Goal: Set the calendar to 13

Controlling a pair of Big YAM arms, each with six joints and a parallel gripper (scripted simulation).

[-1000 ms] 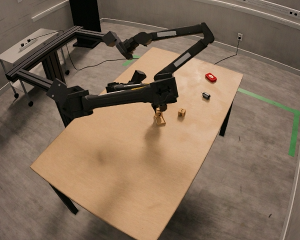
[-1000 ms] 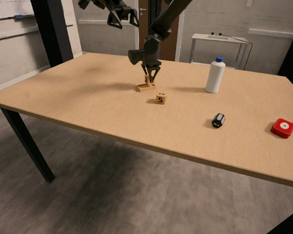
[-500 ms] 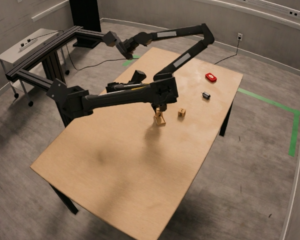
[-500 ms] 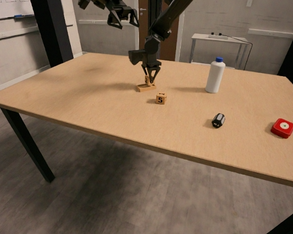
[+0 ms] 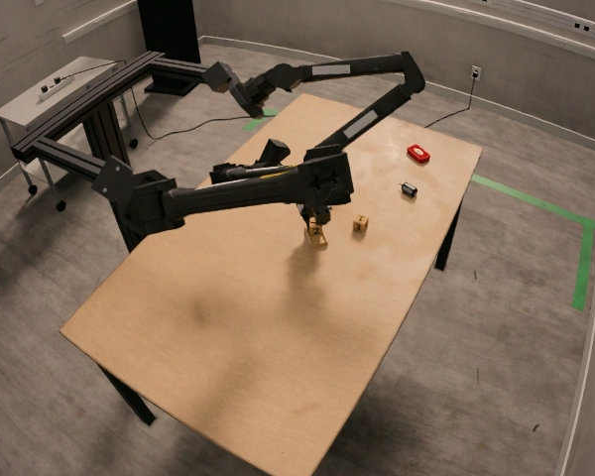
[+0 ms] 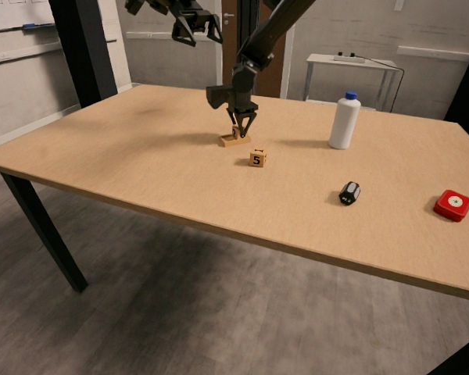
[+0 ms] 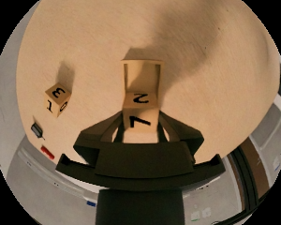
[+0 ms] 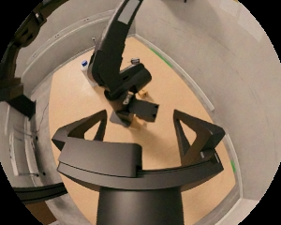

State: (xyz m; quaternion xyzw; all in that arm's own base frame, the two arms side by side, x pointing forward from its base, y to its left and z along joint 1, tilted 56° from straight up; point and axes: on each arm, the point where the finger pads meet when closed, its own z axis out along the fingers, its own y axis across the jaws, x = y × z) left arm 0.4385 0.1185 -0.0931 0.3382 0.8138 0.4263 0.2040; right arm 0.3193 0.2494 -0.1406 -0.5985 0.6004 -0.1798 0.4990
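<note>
Right now my left hand is 1 cm above the wooden cube. From my left hand the other things lie so: white bottle 4 cm behind, 32 cm to the left, 4 cm above; wooden digit cube 13 cm ahead, 8 cm to the left, 2 cm below; wooden tray 1 cm ahead, 2 cm to the right, 3 cm below.
</note>
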